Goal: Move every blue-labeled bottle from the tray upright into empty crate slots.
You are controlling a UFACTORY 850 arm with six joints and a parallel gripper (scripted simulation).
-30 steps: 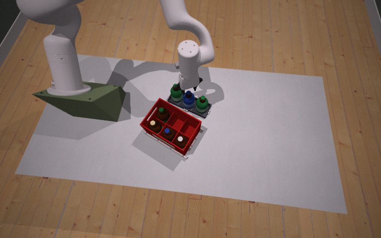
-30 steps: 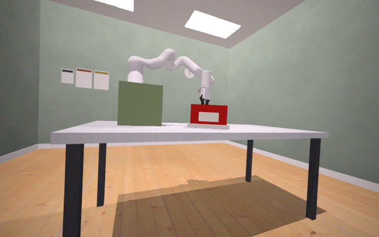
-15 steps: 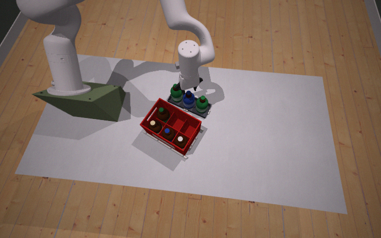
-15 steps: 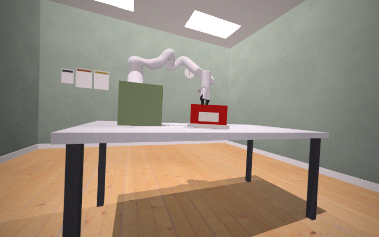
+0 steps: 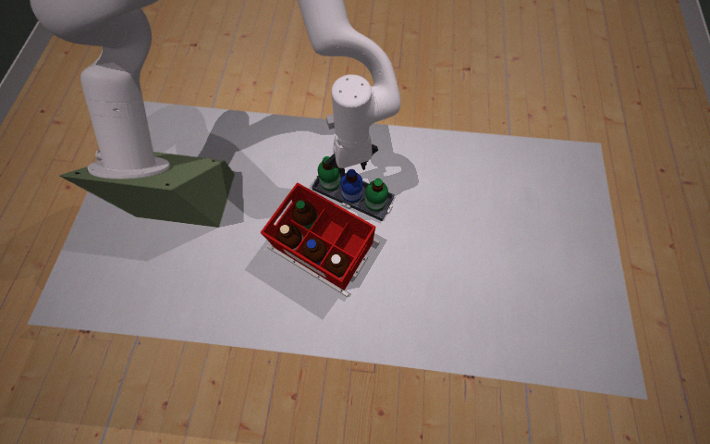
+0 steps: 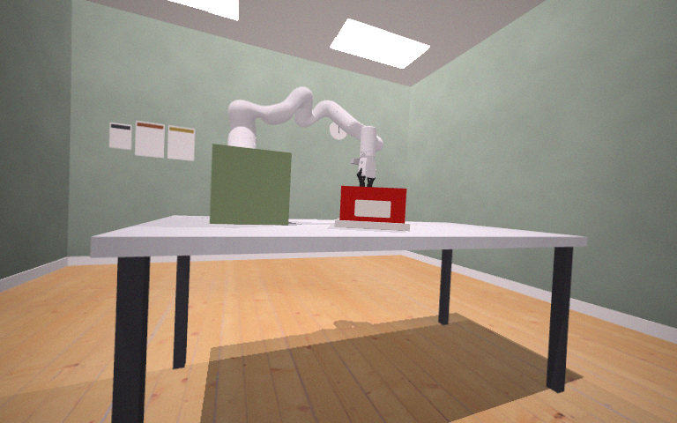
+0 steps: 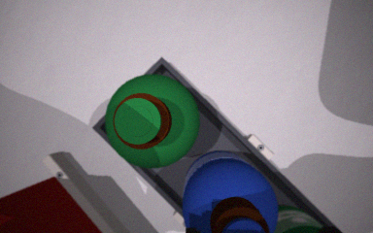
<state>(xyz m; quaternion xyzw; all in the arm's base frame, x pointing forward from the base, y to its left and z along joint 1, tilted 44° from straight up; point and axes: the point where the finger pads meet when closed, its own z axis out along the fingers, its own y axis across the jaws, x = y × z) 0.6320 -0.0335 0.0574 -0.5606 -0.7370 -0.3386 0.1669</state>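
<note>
Now: hand 11 cm above the blue-labeled bottle. The rest, counted from my hand: red crate 19 cm to the right, 11 cm below, 10 cm behind; then green bottle 11 cm below, 8 cm behind, 4 cm to the left; then dark tray 18 cm below.
</note>
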